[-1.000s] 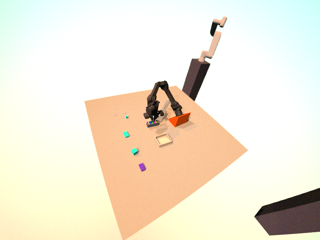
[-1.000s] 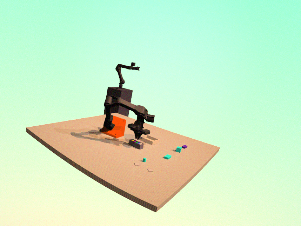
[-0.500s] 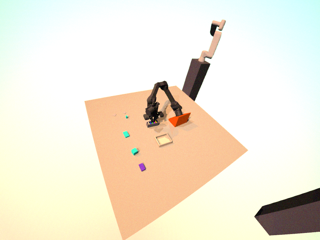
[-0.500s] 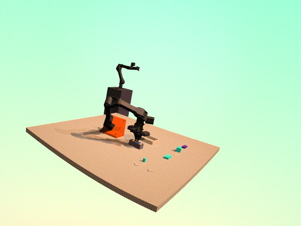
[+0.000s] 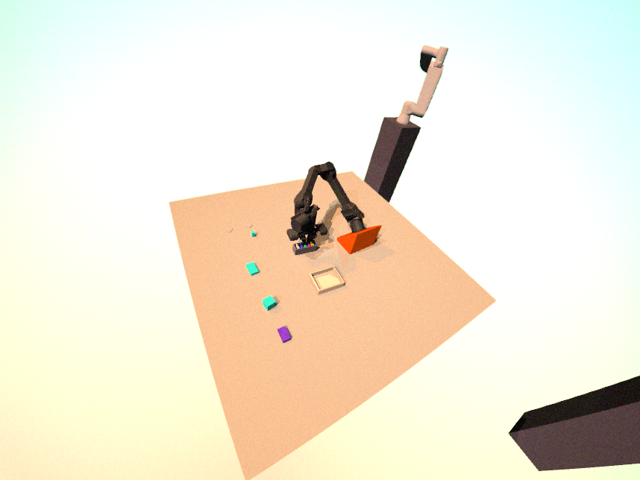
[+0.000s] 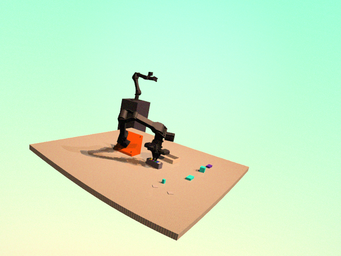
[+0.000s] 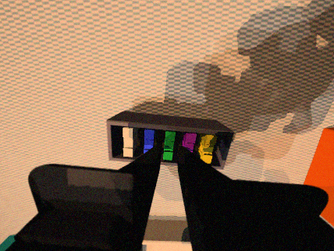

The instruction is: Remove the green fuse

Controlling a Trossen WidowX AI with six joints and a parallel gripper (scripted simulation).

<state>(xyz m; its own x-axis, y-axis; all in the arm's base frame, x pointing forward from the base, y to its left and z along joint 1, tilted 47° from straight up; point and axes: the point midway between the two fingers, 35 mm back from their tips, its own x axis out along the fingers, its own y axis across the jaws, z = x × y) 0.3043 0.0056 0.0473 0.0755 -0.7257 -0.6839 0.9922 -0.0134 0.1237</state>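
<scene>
The shallow tan tray is 210 mm to the left of my gripper tip and 40 mm below it. Round my gripper tip: teal cube 200 mm ahead, 180 mm to the right, 30 mm below; then purple block 270 mm ahead, 360 mm to the left, 40 mm below.
</scene>
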